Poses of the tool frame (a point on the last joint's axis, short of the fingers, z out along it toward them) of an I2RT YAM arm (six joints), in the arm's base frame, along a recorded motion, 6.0 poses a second.
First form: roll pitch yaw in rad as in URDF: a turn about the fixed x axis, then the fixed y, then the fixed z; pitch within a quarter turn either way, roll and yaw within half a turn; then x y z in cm.
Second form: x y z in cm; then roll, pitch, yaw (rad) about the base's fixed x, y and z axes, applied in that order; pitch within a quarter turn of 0, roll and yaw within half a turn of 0. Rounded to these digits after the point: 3 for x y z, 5 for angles.
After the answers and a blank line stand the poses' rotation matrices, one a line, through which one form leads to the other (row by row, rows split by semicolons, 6 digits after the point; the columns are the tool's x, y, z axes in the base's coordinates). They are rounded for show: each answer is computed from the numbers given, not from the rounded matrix.
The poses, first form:
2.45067 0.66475 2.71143 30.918 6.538 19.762
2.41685 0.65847 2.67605 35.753 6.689 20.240
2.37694 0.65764 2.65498 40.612 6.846 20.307
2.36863 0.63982 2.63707 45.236 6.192 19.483
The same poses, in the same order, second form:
30.918 6.538 19.762 2.45067 0.66475 2.71143
35.753 6.689 20.240 2.41685 0.65847 2.67605
40.612 6.846 20.307 2.37694 0.65764 2.65498
45.236 6.192 19.483 2.36863 0.63982 2.63707

-0.715367 -0.035904 0.697826; 0.328223 0.864378 0.380947; -0.616862 0.501560 -0.606563
-0.706757 -0.026405 0.706963; 0.355054 0.851099 0.386739; -0.611907 0.524341 -0.592145
-0.699569 -0.036585 0.713628; 0.370103 0.835743 0.405657; -0.611251 0.547901 -0.571119
-0.702253 -0.018921 0.711676; 0.387777 0.828178 0.404661; -0.597051 0.560146 -0.574253

